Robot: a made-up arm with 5 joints.
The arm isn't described. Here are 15 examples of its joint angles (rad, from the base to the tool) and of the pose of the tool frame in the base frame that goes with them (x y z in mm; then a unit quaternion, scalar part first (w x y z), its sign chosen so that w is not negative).
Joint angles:
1: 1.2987 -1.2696 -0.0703 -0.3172 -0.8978
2: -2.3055 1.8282 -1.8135 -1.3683 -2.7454
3: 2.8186 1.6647 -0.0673 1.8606 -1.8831
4: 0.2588 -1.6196 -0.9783 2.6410 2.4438
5: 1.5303 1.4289 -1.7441 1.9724 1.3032
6: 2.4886 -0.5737 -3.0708 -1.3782 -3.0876
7: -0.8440 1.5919 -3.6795 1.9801 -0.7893
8: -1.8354 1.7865 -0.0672 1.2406 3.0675
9: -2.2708 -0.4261 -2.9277 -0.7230 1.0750
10: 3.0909 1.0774 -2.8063 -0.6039 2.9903
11: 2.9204 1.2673 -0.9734 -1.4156 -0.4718
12: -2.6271 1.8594 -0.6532 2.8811 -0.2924
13: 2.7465 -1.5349 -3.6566 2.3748 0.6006
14: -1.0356 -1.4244 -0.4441 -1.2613 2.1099
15: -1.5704 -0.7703 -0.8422 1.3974 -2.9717
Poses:
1: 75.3 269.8 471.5 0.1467 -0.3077 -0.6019 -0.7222
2: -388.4 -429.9 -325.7 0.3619 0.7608 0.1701 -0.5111
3: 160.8 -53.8 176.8 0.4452 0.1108 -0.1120 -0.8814
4: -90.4 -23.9 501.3 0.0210 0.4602 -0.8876 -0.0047
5: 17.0 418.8 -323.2 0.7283 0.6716 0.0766 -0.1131
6: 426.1 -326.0 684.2 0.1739 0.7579 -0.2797 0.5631
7: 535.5 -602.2 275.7 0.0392 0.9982 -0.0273 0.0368
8: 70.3 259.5 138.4 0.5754 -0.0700 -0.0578 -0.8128
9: 297.5 353.2 923.4 0.5025 0.0459 0.4484 0.7378
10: -776.6 39.4 642.1 0.0927 -0.3930 -0.0198 0.9147
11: -488.3 109.8 -185.1 0.5003 0.1058 -0.8402 -0.1806
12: 9.1 5.1 -44.0 0.8848 0.1788 -0.4189 0.0987
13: 689.0 -287.3 149.0 0.9816 -0.0772 -0.1421 0.1012
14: -28.2 47.6 670.8 0.5117 0.0000 0.0059 -0.8592
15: 0.2 -387.6 469.0 0.0821 0.7600 0.6410 -0.0692
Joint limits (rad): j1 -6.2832..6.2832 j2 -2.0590..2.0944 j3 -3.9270..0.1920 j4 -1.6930..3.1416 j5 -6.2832..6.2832
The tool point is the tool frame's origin. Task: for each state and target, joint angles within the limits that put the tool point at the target. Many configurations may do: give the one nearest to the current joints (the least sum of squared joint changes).
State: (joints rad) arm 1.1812 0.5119 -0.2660 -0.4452 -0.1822
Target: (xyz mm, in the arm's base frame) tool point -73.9 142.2 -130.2
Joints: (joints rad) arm 2.0501 0.4983 0.0870 -0.4683 -0.1822
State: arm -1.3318 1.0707 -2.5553 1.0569 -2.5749
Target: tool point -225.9 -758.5 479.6
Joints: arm -1.8603 0.5789 -2.3348 1.6138 -2.5749
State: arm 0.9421 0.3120 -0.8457 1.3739 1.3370
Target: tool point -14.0 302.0 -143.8
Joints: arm 1.6171 0.5568 -0.7044 1.3418 1.3370
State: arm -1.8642 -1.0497 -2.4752 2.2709 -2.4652
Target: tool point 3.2 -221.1 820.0
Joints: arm -1.5563 -0.4676 -2.0731 2.2797 -2.4652
